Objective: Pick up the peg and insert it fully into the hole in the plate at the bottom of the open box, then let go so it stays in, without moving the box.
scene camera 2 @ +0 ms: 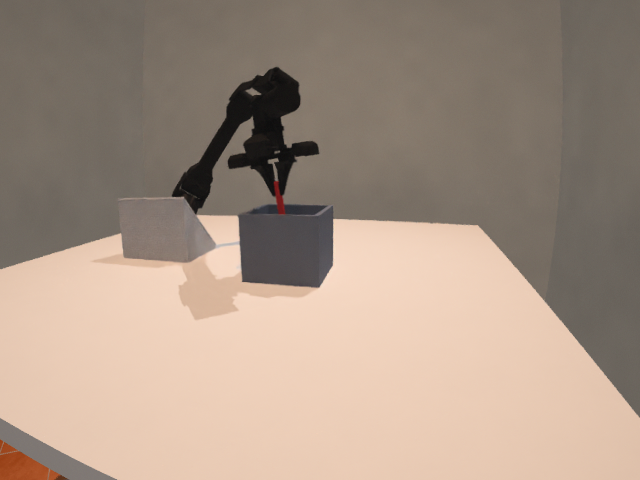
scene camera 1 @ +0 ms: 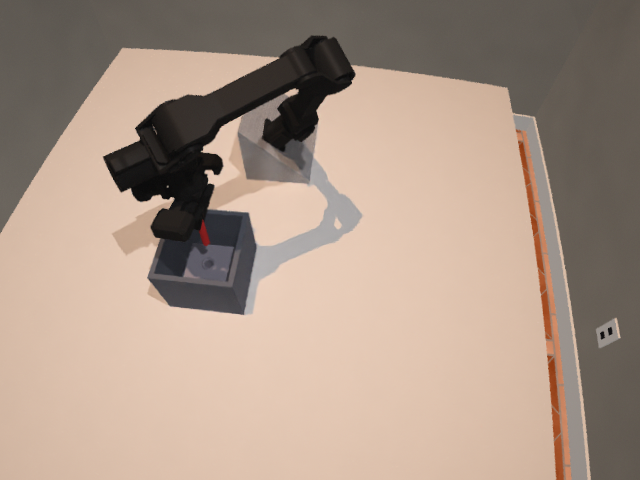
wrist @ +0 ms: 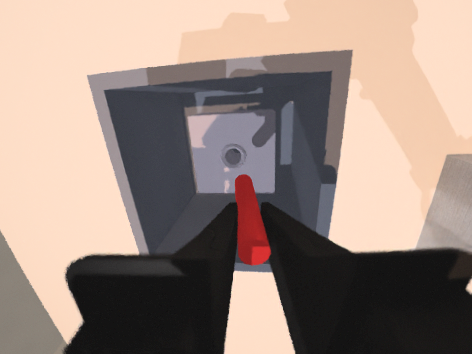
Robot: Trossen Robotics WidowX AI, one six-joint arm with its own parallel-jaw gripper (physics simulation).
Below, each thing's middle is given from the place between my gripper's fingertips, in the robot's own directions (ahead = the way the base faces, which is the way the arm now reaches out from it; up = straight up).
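There's a dark blue-grey box (scene camera 2: 296, 248) here, and my gripper is 2 cm short of it and 10 cm above it. The red peg (wrist: 253, 248) is 1 cm below my hand, and then there's the pale plate (scene camera 1: 213, 262), which sits 2 cm ahead of my hand and 13 cm below it.
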